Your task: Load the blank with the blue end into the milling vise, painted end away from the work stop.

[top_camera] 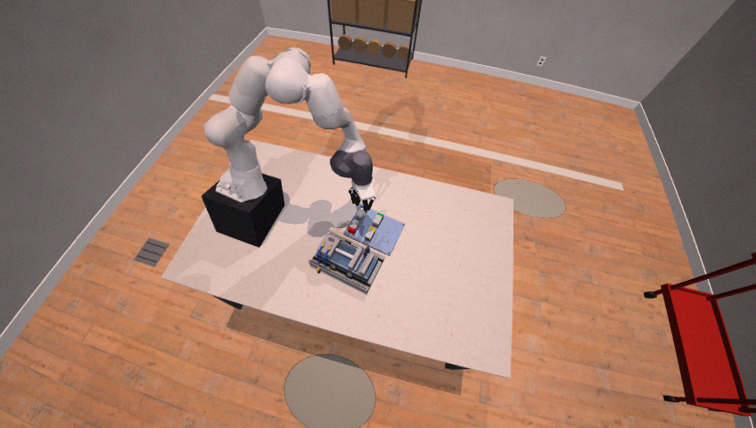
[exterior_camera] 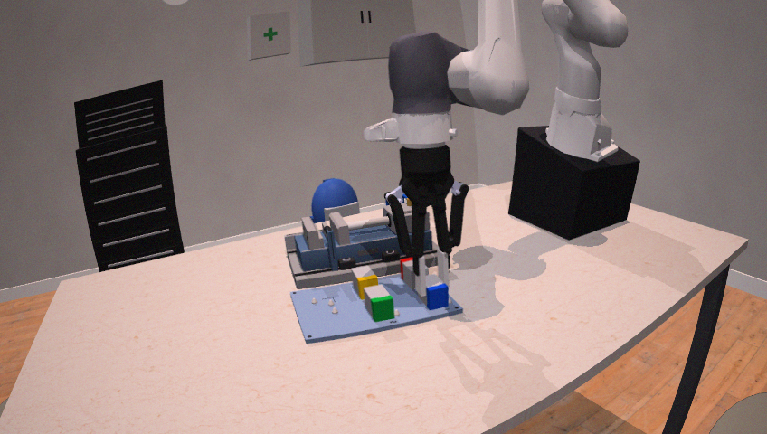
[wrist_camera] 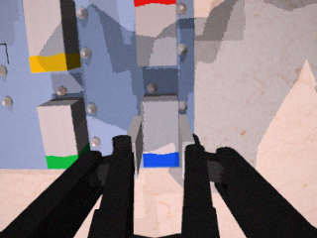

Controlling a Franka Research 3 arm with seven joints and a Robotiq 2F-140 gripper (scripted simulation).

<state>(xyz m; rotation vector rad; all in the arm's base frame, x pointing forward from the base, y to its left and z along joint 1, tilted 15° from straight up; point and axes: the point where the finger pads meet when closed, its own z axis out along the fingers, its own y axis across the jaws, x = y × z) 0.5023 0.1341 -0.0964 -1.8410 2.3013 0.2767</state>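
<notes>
Now: the blue-ended blank 30 mm below my hand. Round my hand: green-ended blank: 90 mm ahead, 30 mm below, 20 mm to the right; then red-ended blank: 90 mm to the right, 30 mm below, 20 mm behind; then yellow-ended blank: 110 mm to the right, 70 mm ahead, 30 mm below.
</notes>
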